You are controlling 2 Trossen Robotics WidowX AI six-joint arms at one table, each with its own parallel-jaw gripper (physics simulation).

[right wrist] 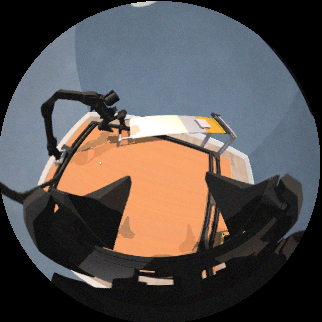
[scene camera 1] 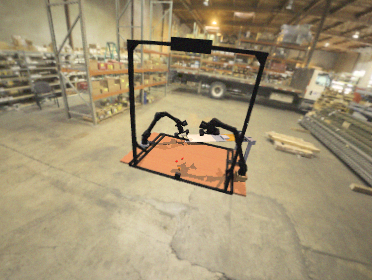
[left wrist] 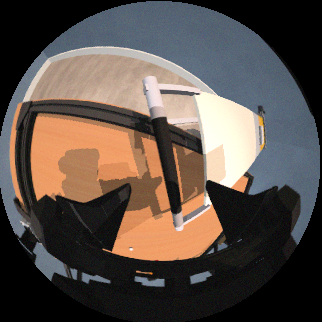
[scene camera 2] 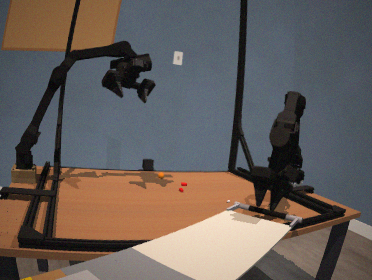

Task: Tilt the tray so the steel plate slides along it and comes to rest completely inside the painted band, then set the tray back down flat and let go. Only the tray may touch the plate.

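The long tray [scene camera 2: 210, 245] [left wrist: 230, 135] [right wrist: 155, 126] has a cream stretch, a grey band [scene camera 2: 107, 262] [right wrist: 184, 123] and an orange band [right wrist: 218, 126]. The pale steel plate [right wrist: 202, 123] lies where grey meets orange; its exact overlap is unclear. A black handle bar [scene camera 2: 281, 215] [left wrist: 167, 165] with grey ends runs across the cream end. My left gripper [scene camera 2: 266, 206] [left wrist: 168, 186] is open, pointing down close to the bar, which shows between its fingers in the left wrist view; contact is unclear. My right gripper [scene camera 2: 133, 99] [right wrist: 169, 177] is open and empty, high above the table.
Grey posts [right wrist: 225, 144] stand under the tray's orange end. A black frame [scene camera 2: 125, 244] borders the wooden table [scene camera 2: 115, 212]. Two small red pieces [scene camera 2: 184, 184] [scene camera 2: 181, 190], an orange ball [scene camera 2: 161, 175] and a tiny white ball [scene camera 2: 228, 201] lie on it.
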